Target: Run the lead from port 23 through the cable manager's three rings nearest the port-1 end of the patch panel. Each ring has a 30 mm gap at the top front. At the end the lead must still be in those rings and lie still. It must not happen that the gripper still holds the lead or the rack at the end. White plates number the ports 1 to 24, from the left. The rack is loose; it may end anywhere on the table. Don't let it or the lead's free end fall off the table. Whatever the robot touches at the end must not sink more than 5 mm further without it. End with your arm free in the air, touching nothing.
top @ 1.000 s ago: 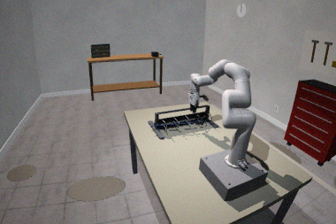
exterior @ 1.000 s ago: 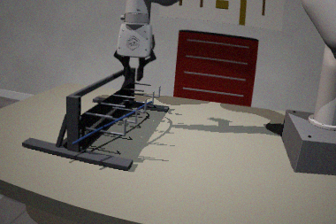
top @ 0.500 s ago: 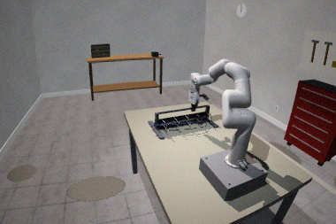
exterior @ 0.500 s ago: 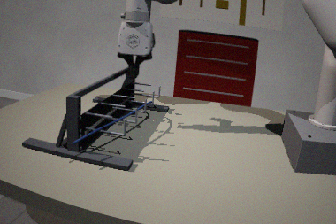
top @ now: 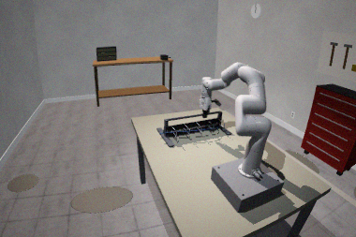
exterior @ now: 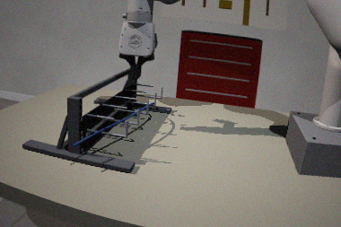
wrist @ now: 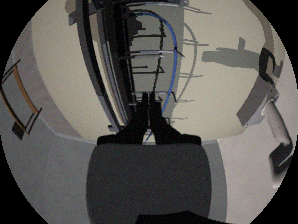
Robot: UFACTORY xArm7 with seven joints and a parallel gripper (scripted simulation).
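Right now the rack is 100 mm below my hand, 60 mm ahead of it and 50 mm to the left of it.
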